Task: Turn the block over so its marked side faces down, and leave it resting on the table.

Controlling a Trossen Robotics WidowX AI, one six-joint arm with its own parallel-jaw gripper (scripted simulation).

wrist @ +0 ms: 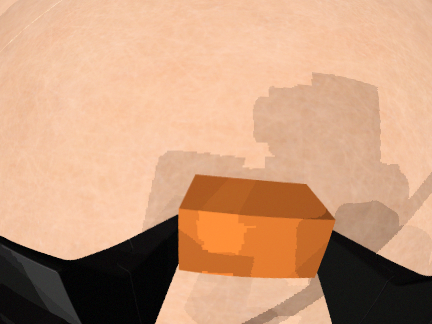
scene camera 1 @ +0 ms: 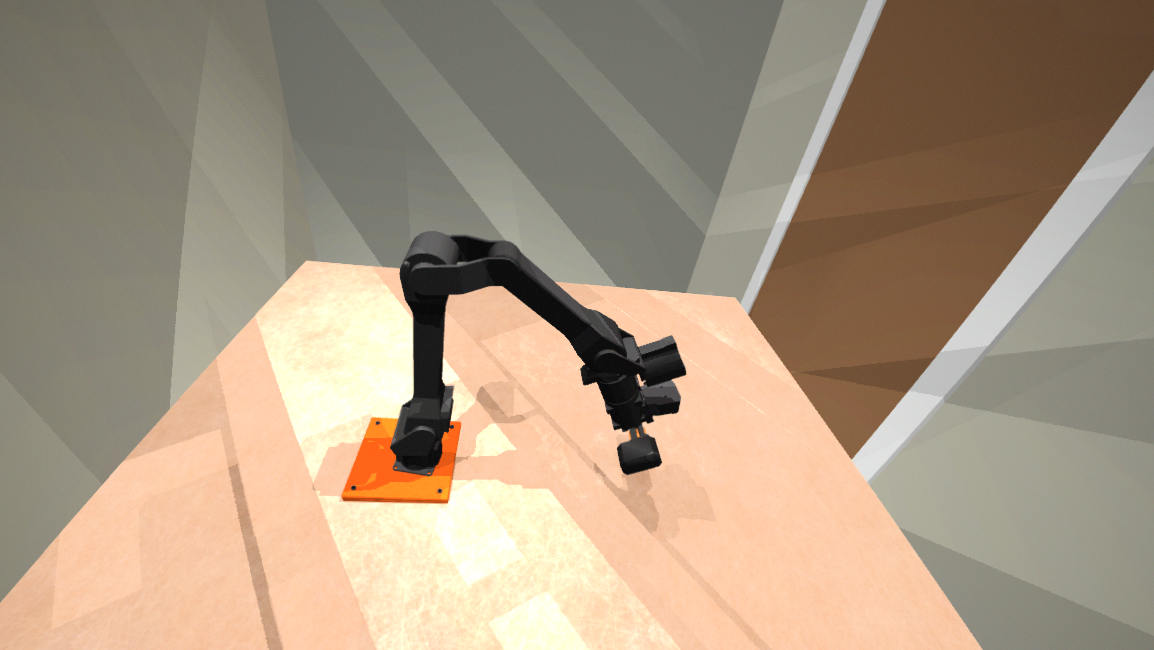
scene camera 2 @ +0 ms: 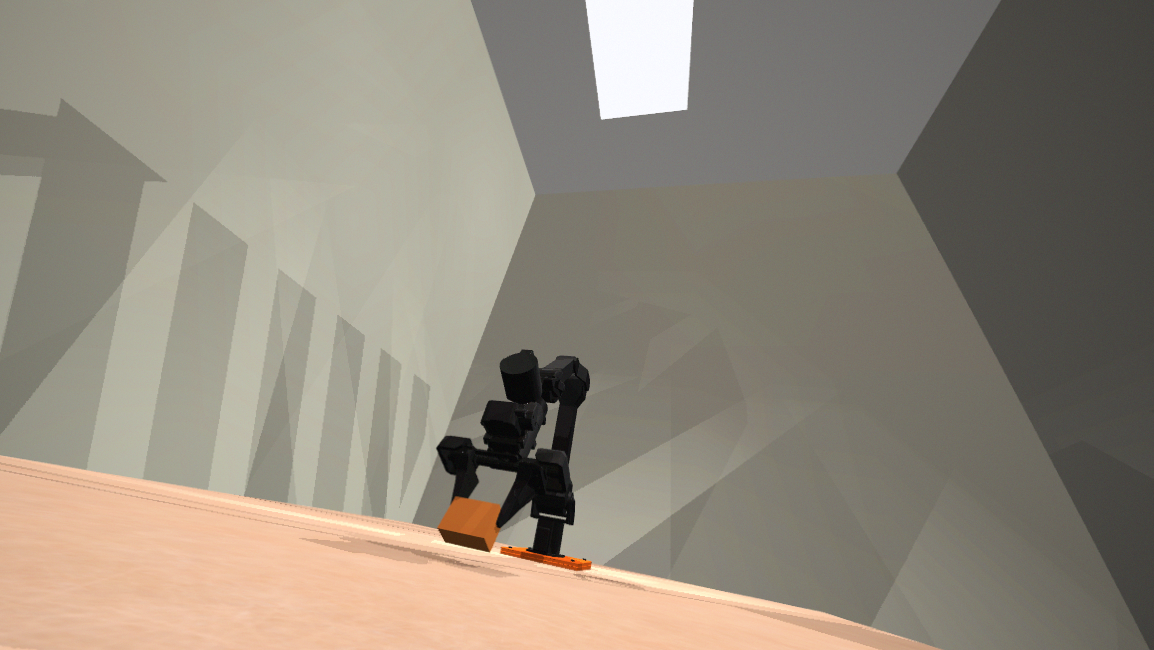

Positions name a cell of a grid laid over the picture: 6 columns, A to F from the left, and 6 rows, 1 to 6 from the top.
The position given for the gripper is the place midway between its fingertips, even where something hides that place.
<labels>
gripper: wrist D5; scene camera 1 D5; scene camera 2 C5
</labels>
